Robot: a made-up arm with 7 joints.
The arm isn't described. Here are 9 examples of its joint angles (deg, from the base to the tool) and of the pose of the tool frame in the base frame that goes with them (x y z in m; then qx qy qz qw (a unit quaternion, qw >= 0)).
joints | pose
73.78 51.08 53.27 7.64 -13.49 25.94 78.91 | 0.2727 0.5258 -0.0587 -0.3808 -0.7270 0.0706 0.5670
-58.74 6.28 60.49 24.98 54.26 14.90 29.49 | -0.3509 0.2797 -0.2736 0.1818 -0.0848 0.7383 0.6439
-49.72 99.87 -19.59 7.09 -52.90 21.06 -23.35 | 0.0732 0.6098 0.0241 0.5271 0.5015 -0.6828 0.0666
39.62 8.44 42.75 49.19 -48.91 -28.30 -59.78 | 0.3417 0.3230 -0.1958 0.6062 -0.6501 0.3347 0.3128
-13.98 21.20 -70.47 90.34 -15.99 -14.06 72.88 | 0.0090 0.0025 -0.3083 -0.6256 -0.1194 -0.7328 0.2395
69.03 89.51 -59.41 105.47 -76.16 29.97 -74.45 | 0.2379 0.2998 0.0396 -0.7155 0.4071 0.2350 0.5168
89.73 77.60 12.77 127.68 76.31 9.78 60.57 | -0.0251 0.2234 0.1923 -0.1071 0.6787 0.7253 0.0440
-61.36 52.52 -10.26 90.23 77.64 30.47 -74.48 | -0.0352 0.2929 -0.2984 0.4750 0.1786 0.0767 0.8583
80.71 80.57 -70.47 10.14 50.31 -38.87 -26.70 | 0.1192 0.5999 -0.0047 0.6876 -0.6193 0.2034 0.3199
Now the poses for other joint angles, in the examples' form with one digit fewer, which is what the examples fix.
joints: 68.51 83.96 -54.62 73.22 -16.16 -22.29 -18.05
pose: 0.260 0.418 0.046 0.601 -0.595 -0.462 0.266
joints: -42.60 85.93 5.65 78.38 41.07 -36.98 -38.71
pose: 0.181 0.419 -0.161 0.364 -0.703 -0.138 0.596
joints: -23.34 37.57 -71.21 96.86 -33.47 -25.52 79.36
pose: -0.046 0.075 -0.308 -0.589 0.003 -0.802 0.099
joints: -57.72 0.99 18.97 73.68 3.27 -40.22 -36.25
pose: -0.131 0.222 -0.350 0.432 -0.436 0.175 0.770
